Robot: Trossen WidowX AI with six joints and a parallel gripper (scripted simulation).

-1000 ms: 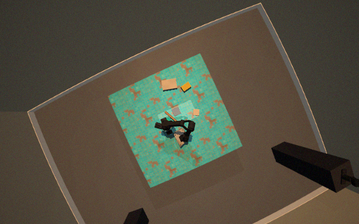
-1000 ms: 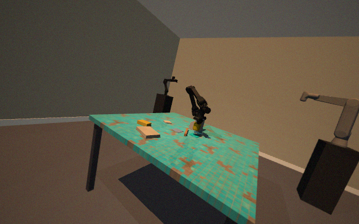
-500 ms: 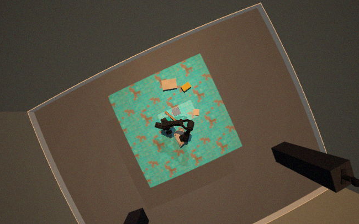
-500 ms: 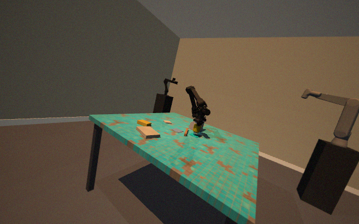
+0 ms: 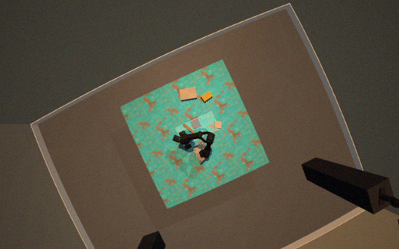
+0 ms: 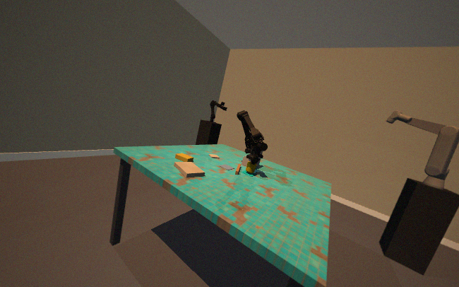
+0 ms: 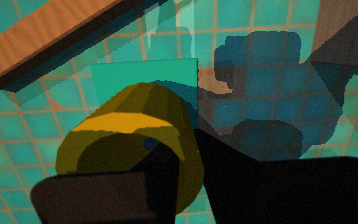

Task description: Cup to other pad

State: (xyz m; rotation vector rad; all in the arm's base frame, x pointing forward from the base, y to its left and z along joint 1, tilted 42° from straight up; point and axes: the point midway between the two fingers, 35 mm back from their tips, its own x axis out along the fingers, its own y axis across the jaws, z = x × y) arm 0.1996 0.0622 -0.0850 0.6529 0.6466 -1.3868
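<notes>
My gripper tip is now 3 cm short of the blue marble, 2 cm to the right of it and 2 cm above it. Round my gripper tip: yellow cup: 2 cm ahead; flat teal square: 6 cm below, 3 cm ahead; orange block: 39 cm to the right, 34 cm ahead, 3 cm below.
</notes>
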